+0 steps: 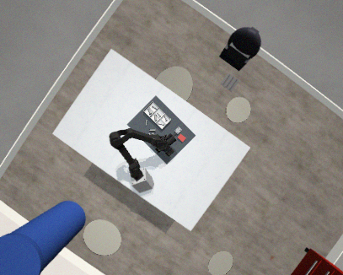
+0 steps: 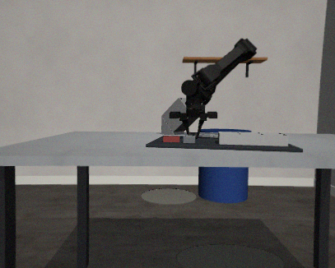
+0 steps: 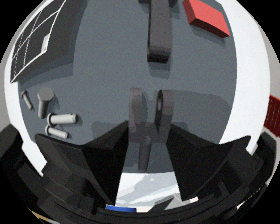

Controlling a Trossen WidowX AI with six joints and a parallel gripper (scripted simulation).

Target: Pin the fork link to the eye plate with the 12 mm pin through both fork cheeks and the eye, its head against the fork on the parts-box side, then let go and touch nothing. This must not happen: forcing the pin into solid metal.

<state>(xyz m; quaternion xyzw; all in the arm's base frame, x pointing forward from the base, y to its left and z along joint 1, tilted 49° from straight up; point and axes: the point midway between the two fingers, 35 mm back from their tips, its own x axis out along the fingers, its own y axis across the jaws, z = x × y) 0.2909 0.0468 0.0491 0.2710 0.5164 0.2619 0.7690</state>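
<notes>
Now: hand 3 cm above the fork link. Also, from my hand: grey pin: 1 cm behind, 10 cm to the left, 3 cm below; then dark mat: 6 cm ahead, 11 cm to the left, 5 cm below; then eye plate: 8 cm ahead, 1 cm to the left, 3 cm below.
</notes>
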